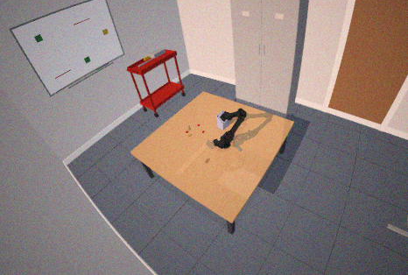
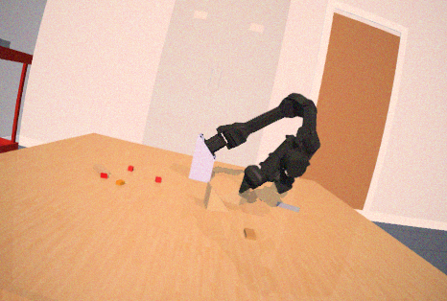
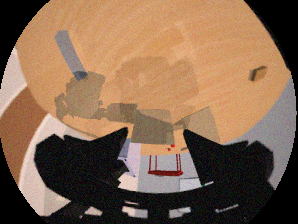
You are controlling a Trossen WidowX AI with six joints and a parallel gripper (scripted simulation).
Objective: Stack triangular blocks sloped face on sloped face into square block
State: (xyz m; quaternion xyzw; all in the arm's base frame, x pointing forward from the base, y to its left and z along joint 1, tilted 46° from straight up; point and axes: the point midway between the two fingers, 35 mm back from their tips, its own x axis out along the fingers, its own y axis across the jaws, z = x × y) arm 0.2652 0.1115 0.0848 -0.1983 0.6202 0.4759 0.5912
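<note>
My gripper tip is 10 mm past the triangular block, 10 mm to the left of it and 30 mm above it. Also, from my gripper tip: small tan block (240 mm ahead, 20 mm to the right, 40 mm below); flat grey bar (30 mm behind, 170 mm to the left, 40 mm below); orange piece (50 mm ahead, 380 mm to the right, 40 mm below).
</note>
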